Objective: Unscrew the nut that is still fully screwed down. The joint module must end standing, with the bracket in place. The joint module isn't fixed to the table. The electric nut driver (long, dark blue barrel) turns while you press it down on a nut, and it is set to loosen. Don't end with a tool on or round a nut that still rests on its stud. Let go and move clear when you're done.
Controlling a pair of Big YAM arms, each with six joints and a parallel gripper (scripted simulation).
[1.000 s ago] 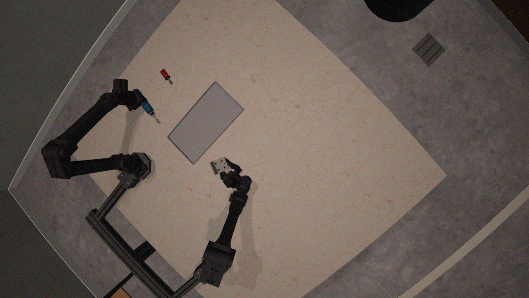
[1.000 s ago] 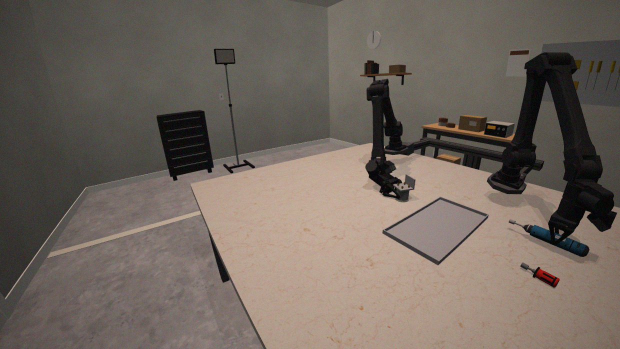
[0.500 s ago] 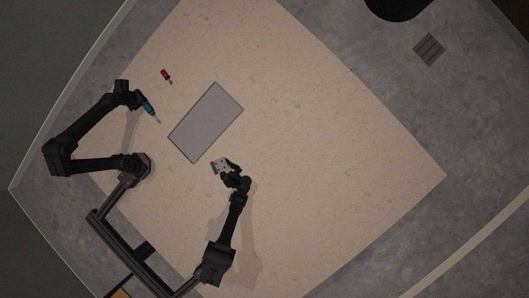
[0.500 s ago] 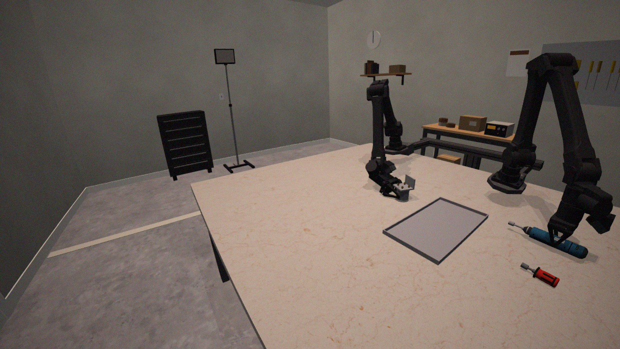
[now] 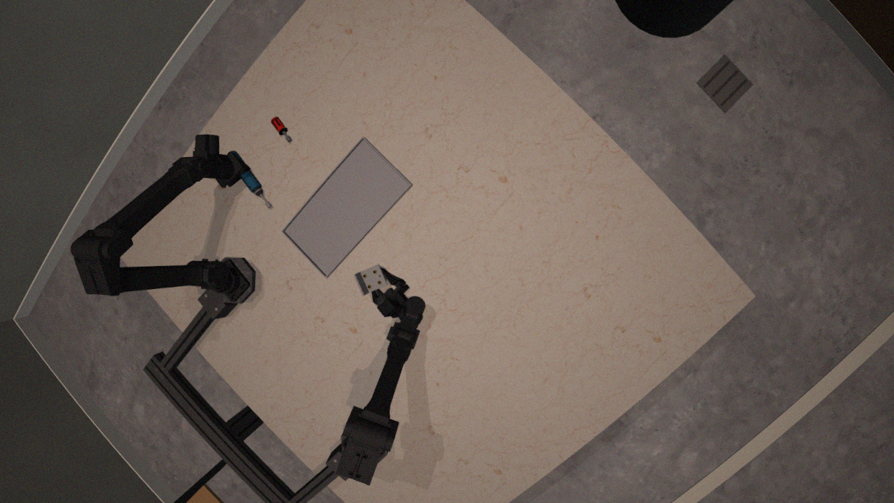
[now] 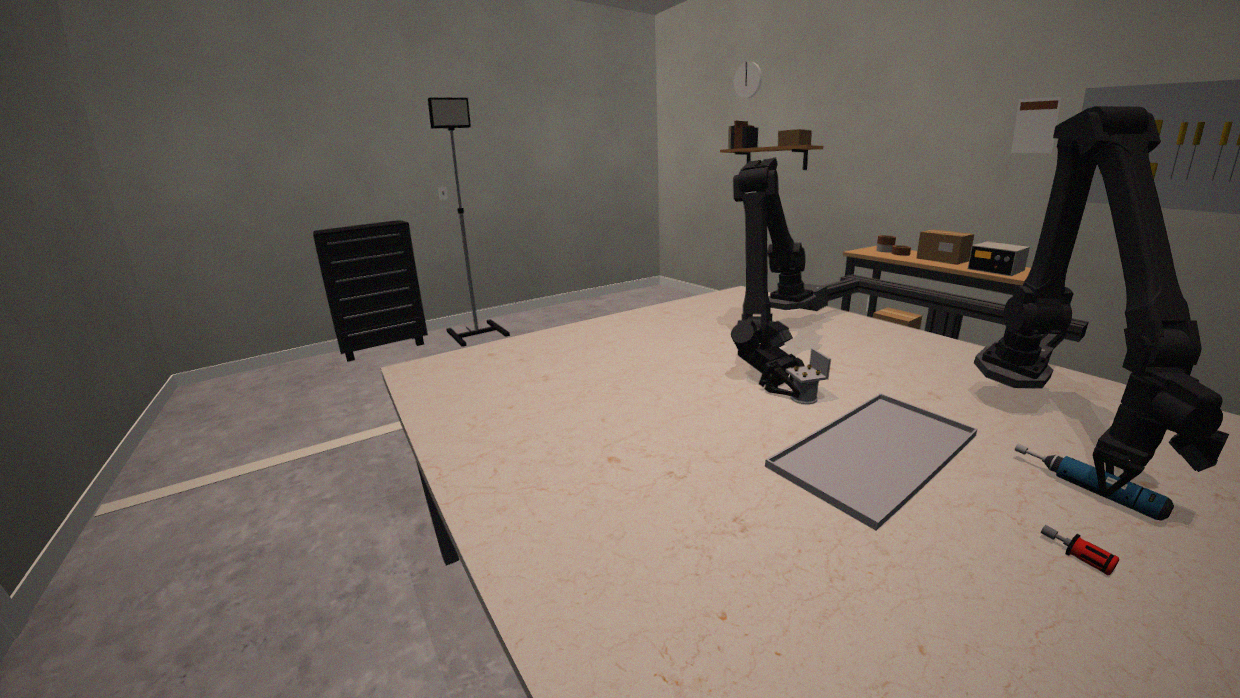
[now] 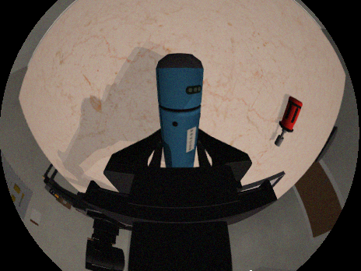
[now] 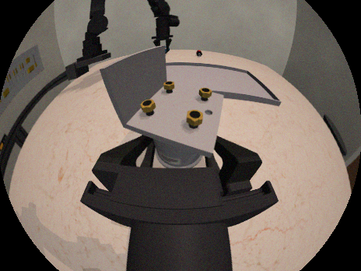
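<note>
Right now my right hand is 10 mm below the joint module. From my right hand the other things lie so: flat grey tray 50 mm ahead, 240 mm to the left, 20 mm below; red-handled screwdriver 50 mm ahead, 580 mm to the left, 10 mm below; grey bracket 50 mm above.
</note>
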